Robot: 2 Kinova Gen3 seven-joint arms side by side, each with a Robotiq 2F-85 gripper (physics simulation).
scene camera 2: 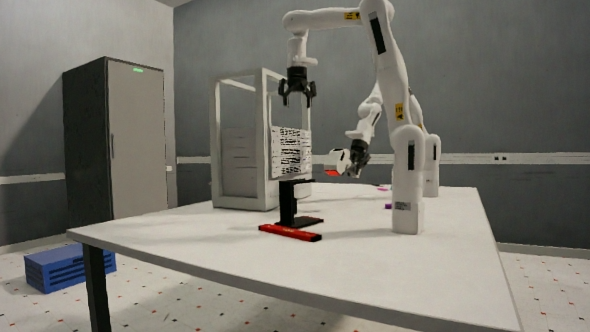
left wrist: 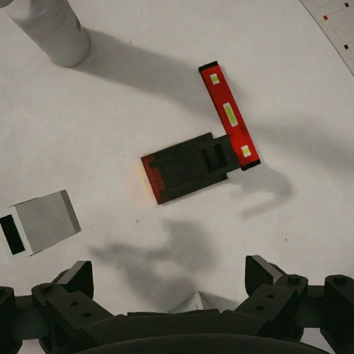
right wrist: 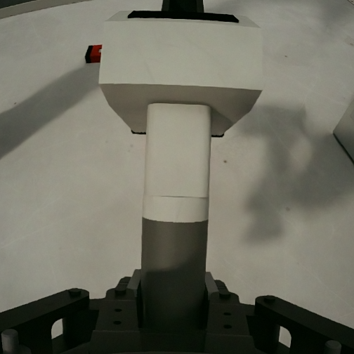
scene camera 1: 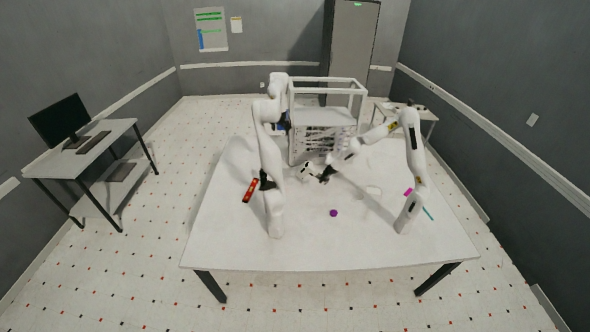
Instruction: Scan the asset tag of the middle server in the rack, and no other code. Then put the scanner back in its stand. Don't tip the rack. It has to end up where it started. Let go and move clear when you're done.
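Frame: origin at the left arm's base, x ahead, y left, z up, level; millimetres.
Where they show: left gripper, between the fingertips: (scene camera 2: 298,108) (scene camera 1: 279,133); right gripper, between the fingertips: (scene camera 2: 351,175) (scene camera 1: 319,180); left arm's base, origin of its link: (scene camera 2: 406,230) (scene camera 1: 276,231); right arm's base, origin of its link: (scene camera 2: 429,196) (scene camera 1: 400,227).
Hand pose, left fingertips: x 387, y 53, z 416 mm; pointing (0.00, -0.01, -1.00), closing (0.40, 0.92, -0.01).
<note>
Each offset is from my left fingertips to the top centre of the thing. "*": to the spot under its first point. Level surfaces: height alone.
The white scanner @[dy -217, dx -67, dz -154 mm] (scene camera 1: 305,171) (scene camera 2: 337,161) (left wrist: 45,220) (right wrist: 180,55) is in the air in front of the rack, clear of its stand. My right gripper (scene camera 1: 325,175) (scene camera 2: 356,167) (right wrist: 171,286) is shut on its grey handle. In scene camera 2, red shows on the underside of the scanner's head. The black stand (scene camera 1: 265,181) (scene camera 2: 287,202) (left wrist: 182,170) is empty. The white rack @[* dy -33, dx +203, dz -218 mm] (scene camera 1: 291,145) (scene camera 2: 261,145) stands upright, with stacked servers @[* dy -214, dx +231, dz -161 mm] (scene camera 1: 317,139) (scene camera 2: 291,150); the asset tags are too small to read. My left gripper (scene camera 1: 285,121) (scene camera 2: 297,97) (left wrist: 169,275) is open and empty, high beside the rack.
A red level @[dy +191, dx -103, dz -400 mm] (scene camera 1: 250,190) (scene camera 2: 290,233) (left wrist: 230,115) (right wrist: 94,54) lies against the stand's foot. A purple object @[dy -375, dx -203, dz -397 mm] (scene camera 1: 333,213) (scene camera 2: 388,206), a pink block @[dy -924, dx +79, dz -406 mm] (scene camera 1: 408,191) and a teal stick @[dy -996, dx -65, dz -390 mm] (scene camera 1: 428,213) lie on the table @[dz -416 mm] (scene camera 1: 320,250) (scene camera 2: 400,280). A white item @[dy -654, dx +49, dz -414 mm] (scene camera 1: 373,190) lies near the right arm.
</note>
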